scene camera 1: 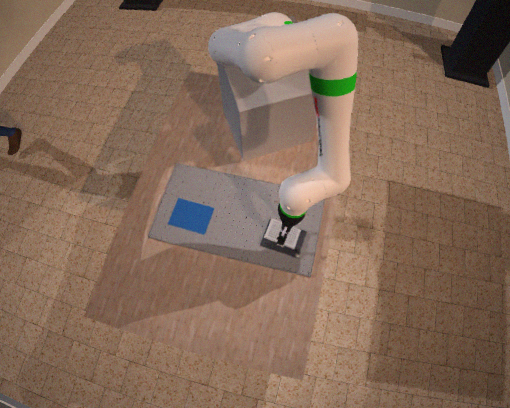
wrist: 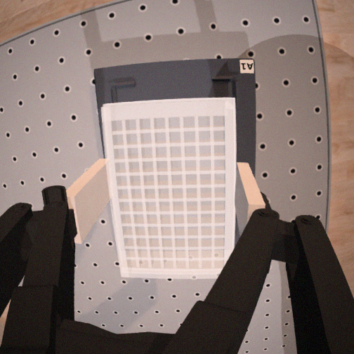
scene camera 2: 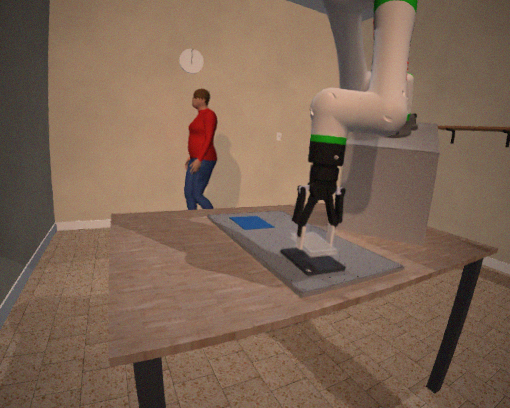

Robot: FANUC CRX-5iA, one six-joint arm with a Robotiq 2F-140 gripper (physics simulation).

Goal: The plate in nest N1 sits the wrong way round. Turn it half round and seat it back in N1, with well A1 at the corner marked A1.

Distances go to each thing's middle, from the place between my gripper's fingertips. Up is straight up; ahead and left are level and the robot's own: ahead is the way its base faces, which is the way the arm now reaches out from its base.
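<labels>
White well plate (wrist: 171,163), 10 mm above my hand, 10 mm to the right of it. Flat blue rectangle (scene camera 1: 188,215), 410 mm to the right of my hand, 10 mm behind it, 40 mm below it. Nearest to my hand of the things named here, going by their middles: the white well plate.
</labels>
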